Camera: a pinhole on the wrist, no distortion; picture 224 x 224 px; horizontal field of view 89.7 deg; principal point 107.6 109.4 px. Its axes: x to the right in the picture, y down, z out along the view. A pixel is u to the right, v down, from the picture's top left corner.
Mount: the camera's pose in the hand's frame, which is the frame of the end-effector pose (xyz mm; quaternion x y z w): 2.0 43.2 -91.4 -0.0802 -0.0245 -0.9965 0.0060
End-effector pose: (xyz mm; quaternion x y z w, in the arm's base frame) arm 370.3 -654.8 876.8 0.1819 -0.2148 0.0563 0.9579
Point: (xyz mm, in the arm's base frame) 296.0 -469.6 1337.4
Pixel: 92 45
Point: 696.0 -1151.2 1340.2
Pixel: 34 195
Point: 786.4 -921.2 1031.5
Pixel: outside the picture
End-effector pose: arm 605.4 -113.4 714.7 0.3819 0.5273 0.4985 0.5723
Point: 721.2 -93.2 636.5
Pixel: 110 194
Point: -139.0 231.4 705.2
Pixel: behind the camera
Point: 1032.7 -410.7 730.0
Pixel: 212 158
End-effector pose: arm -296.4 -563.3 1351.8 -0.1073 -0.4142 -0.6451 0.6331
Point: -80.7 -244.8 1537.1
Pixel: 177 20
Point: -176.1 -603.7 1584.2
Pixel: 31 28
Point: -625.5 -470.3 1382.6
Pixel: outside the picture
